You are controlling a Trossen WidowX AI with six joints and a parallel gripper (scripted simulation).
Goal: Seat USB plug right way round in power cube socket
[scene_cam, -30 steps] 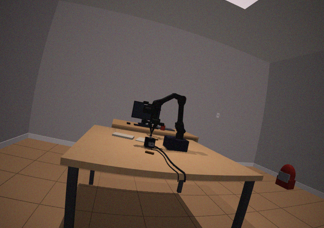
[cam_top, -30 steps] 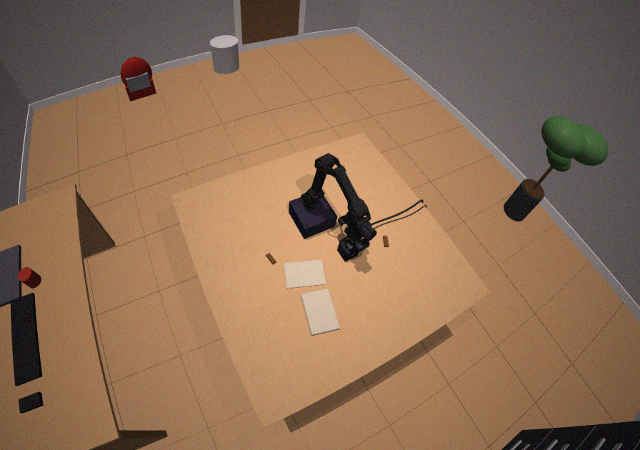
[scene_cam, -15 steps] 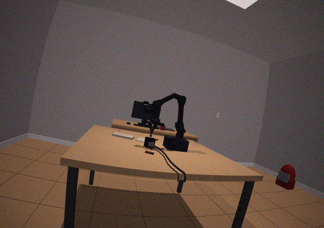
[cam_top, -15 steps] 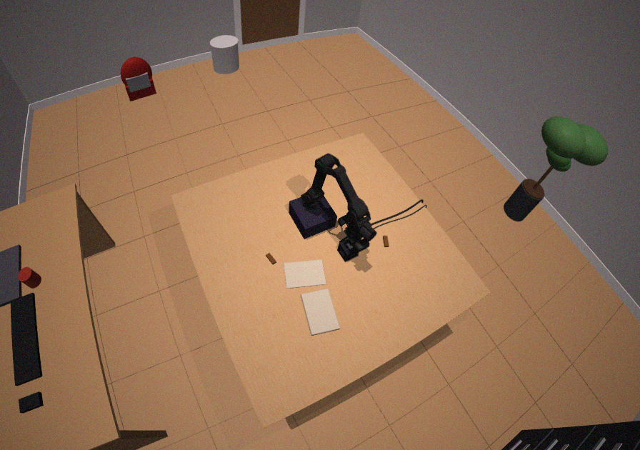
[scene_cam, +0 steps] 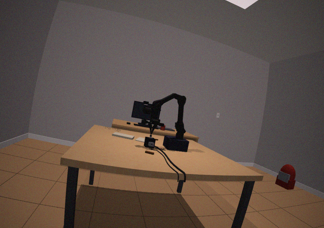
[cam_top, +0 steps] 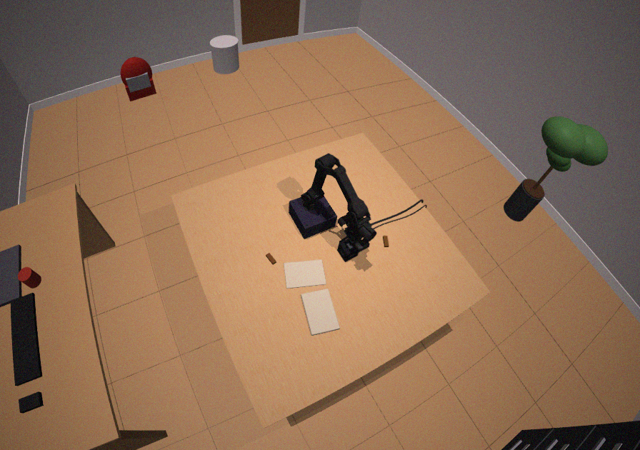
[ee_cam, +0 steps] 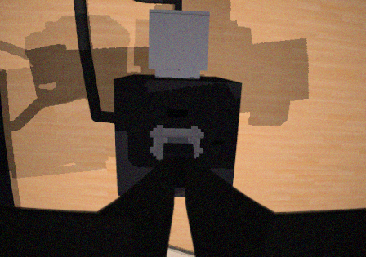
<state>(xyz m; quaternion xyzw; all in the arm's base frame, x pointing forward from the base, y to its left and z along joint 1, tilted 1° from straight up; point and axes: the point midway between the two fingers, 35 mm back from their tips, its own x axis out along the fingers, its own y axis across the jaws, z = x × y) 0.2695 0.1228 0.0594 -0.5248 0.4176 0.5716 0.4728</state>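
My gripper tip is now 20 mm above the usb plug. The rest, counted from my gripper tip: grey-rimmed socket (50 mm below).
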